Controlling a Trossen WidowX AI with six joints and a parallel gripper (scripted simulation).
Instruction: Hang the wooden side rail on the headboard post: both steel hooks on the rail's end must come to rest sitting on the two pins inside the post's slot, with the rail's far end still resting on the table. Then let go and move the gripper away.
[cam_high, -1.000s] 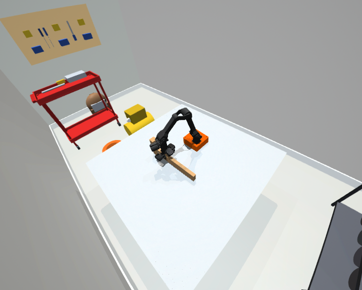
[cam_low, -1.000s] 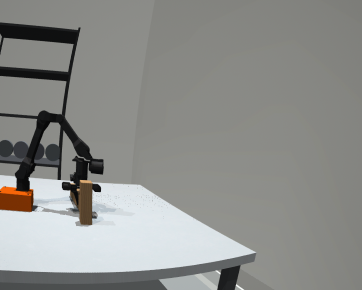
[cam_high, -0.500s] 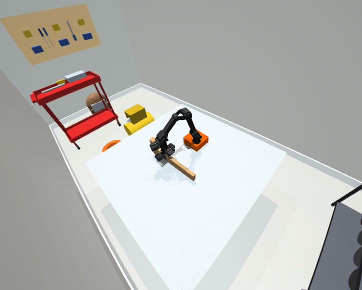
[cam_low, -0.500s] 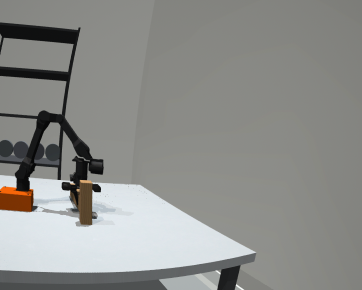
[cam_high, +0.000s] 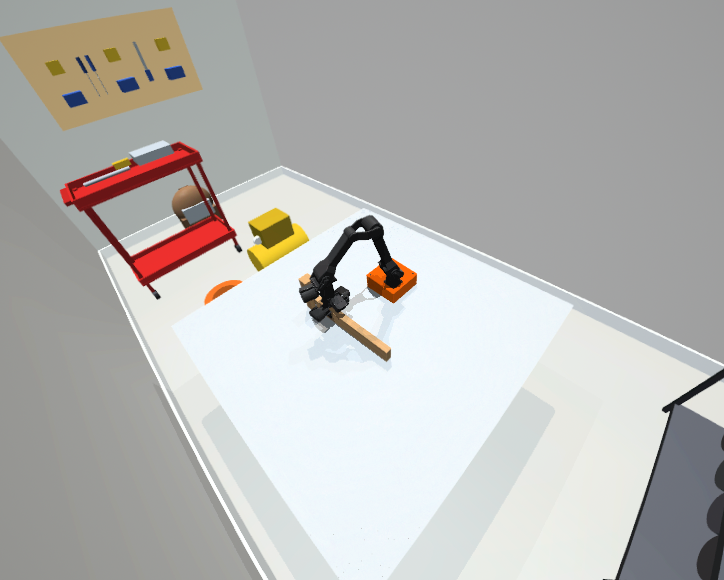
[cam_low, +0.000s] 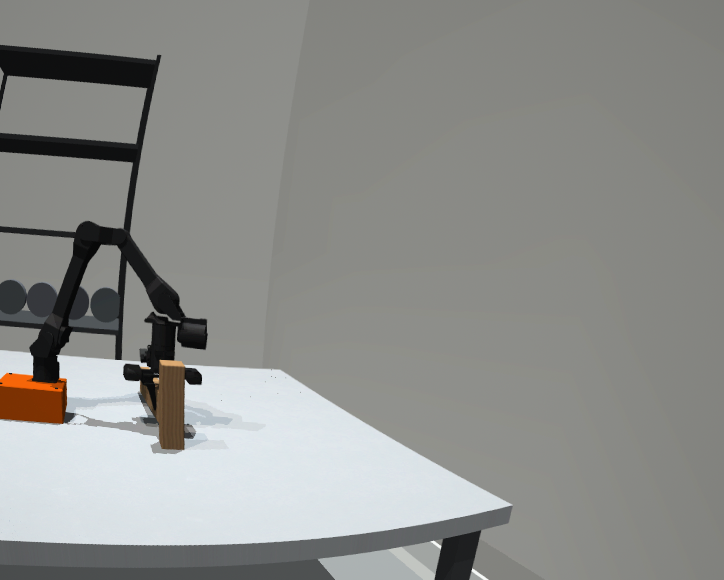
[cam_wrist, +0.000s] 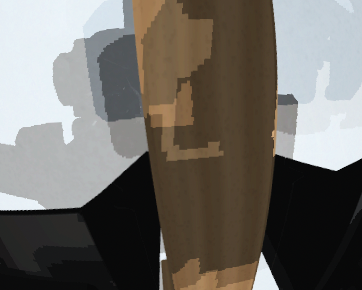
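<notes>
Now: the wooden headboard post 10 mm ahead of my gripper tip, 140 mm to the right of it and 40 mm above it.
</notes>
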